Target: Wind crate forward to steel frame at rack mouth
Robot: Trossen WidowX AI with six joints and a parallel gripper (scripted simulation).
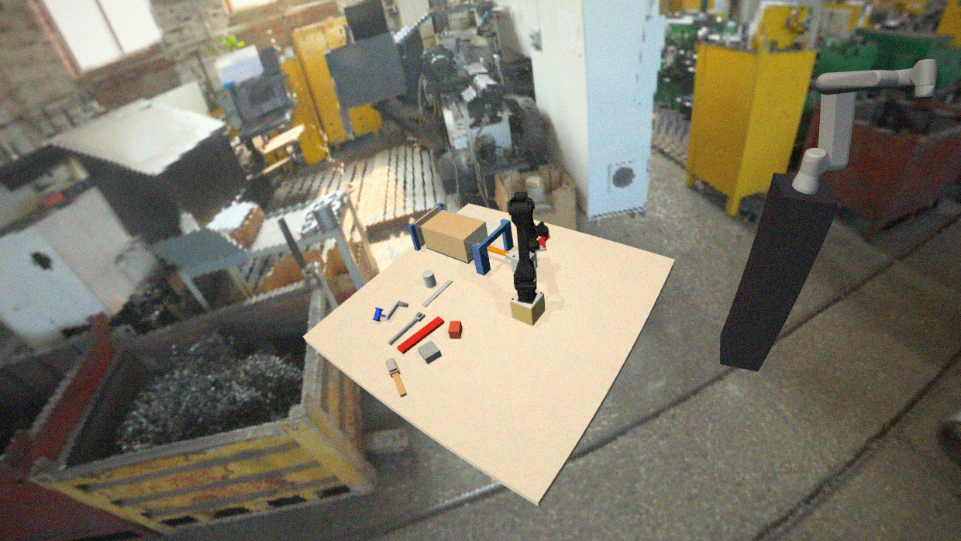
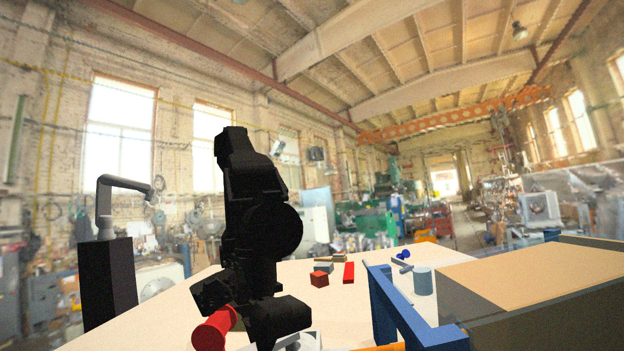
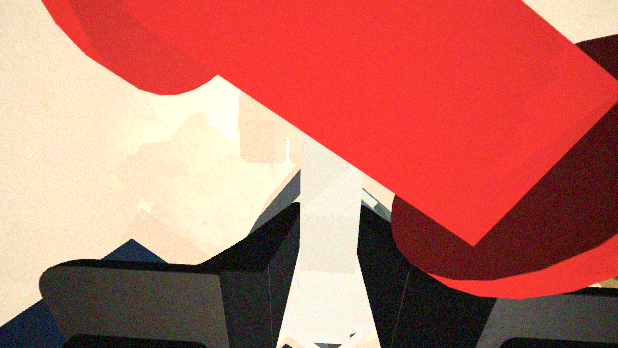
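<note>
My gripper tip is now 5 cm past the red knob, 2 cm to the left of it and 5 cm below it. From my gripper tip the other things lie so: red-knobbed winch handle (1 cm behind, 1 cm to the right, 2 cm above); blue steel frame (20 cm ahead, 1 cm to the right, 1 cm above); grey winch (3 cm ahead, 2 cm to the left, 7 cm below).
</note>
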